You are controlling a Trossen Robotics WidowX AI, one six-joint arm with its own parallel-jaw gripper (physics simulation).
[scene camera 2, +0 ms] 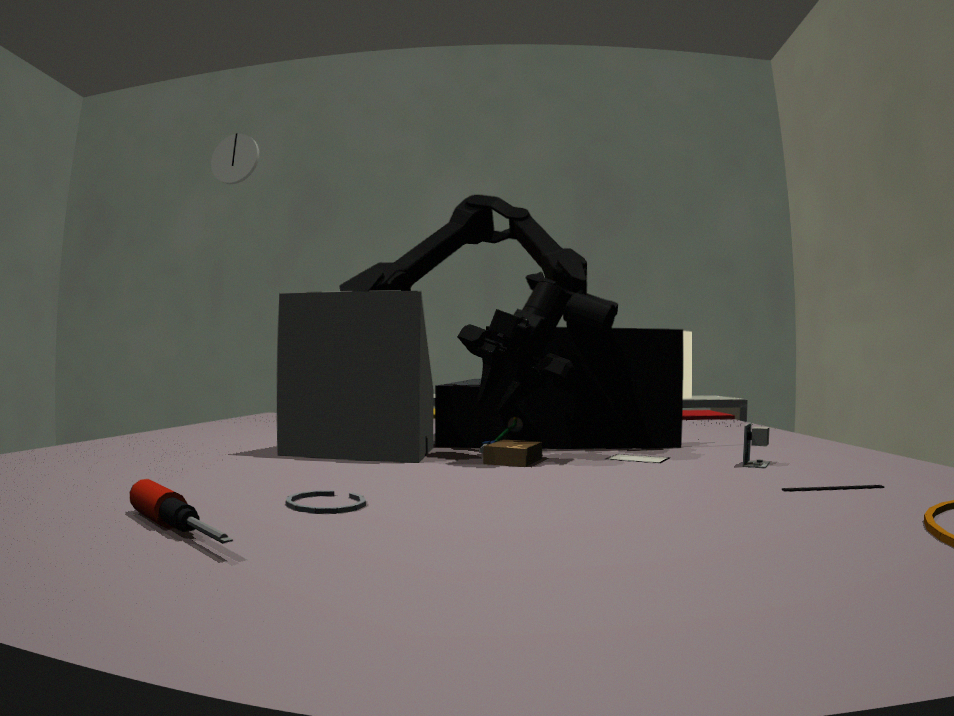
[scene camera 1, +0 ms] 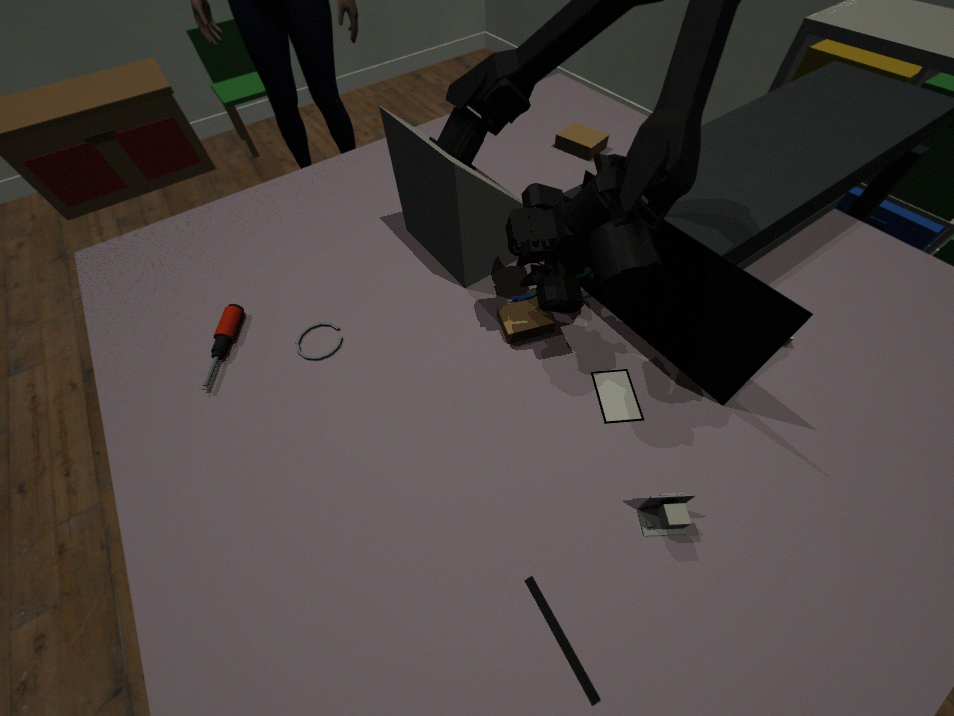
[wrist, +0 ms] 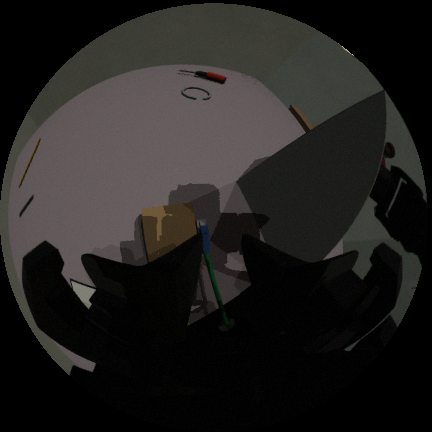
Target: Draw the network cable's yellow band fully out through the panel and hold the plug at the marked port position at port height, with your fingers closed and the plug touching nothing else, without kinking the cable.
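Pixels of known places: gripper, fingertip midpoint: (scene camera 2: 489, 407) (scene camera 1: 520, 275) (wrist: 221, 238); arm's base at its link origin: (scene camera 2: 353, 338) (scene camera 1: 452, 154) (wrist: 360, 169).
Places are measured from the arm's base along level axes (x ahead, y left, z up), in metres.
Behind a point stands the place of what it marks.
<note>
The network cable (scene camera 1: 585, 273) @(x 0.239, y 0.105, z -0.132 m) (scene camera 2: 506, 431) @(x 0.229, y 0.057, z -0.139 m) (wrist: 215, 285) @(x 0.224, y 0.050, z -0.140 m) is green and comes out of a round hole in the black panel (scene camera 1: 693, 308) @(x 0.418, y 0.118, z -0.060 m) (scene camera 2: 647, 389) @(x 0.460, y 0.120, z -0.075 m). Its blue plug (scene camera 1: 524, 297) @(x 0.212, y 0.000, z -0.149 m) (wrist: 205, 241) @(x 0.209, y -0.002, z -0.150 m), with a clear tip, lies beside the brown block (scene camera 1: 526, 319) @(x 0.253, y -0.026, z -0.148 m) (scene camera 2: 512, 453) @(x 0.244, y -0.062, z -0.156 m) (wrist: 170, 227) @(x 0.239, y -0.034, z -0.149 m); contact between them is unclear. No yellow band shows. My gripper (scene camera 2: 491, 408) @(x 0.207, y -0.008, z -0.098 m) (wrist: 221, 238) @(x 0.207, y -0.008, z -0.098 m) is open part way and empty. Its fingers are above the cable, and the plug shows near the left fingertip in the wrist view. A black-edged white rectangle (scene camera 1: 616, 396) @(x 0.429, y 0.009, z -0.173 m) (scene camera 2: 638, 459) @(x 0.426, y -0.001, z -0.173 m) (wrist: 82, 291) @(x 0.433, y -0.006, z -0.173 m) lies on the table.
A tall grey box (scene camera 1: 431, 200) @(x 0.038, y -0.065, z -0.037 m) (scene camera 2: 350, 377) @(x 0.020, y -0.066, z -0.058 m) (wrist: 325, 175) @(x 0.115, y -0.019, z -0.040 m) stands close beside the gripper. A small bracket with a pale cube (scene camera 1: 675, 514) @(x 0.589, y -0.071, z -0.122 m) (scene camera 2: 760, 436) @(x 0.585, y -0.080, z -0.132 m) stands beyond the white rectangle. A red screwdriver (scene camera 1: 228, 322) @(x -0.017, y -0.435, z -0.146 m) (scene camera 2: 147, 499) @(x -0.022, y -0.455, z -0.152 m) (wrist: 216, 77) @(x -0.024, y -0.424, z -0.155 m), a grey ring and a black strip (scene camera 1: 562, 641) @(x 0.616, y -0.245, z -0.172 m) lie farther out.
</note>
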